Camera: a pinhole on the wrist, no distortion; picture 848 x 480 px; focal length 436.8 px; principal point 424.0 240.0 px. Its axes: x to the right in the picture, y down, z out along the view. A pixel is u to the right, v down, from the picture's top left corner.
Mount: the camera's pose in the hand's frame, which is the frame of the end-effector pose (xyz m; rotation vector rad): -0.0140 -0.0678 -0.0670 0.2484 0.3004 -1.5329
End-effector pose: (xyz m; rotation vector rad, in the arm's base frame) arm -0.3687 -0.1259 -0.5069 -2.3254 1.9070 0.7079
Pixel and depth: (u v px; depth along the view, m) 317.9 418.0 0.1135
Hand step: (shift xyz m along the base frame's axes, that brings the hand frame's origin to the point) 0.0648 0.0013 -0.0755
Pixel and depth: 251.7 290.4 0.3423
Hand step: -0.0348 0.0771 -0.2952
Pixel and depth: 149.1 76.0 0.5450
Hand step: -0.2632 0.3549 -0.4161
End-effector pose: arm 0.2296 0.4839 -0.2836 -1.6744 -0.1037 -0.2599
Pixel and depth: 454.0 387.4 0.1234
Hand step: 0.0104 0.0558 0.1162
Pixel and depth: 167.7 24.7 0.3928
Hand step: -0.1462 0.3977 -0.0926
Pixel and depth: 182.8 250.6 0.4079
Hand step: 0.0511 0.3875 -0.0415
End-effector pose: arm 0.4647 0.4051 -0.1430 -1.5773 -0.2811 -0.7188
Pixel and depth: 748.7 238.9 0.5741
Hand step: -0.2820 0.4121 0.5472
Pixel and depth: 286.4 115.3 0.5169
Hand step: -0.0339 0.5080 -0.0019
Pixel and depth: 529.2 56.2 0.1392
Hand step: -0.1218 0.0901 0.0806
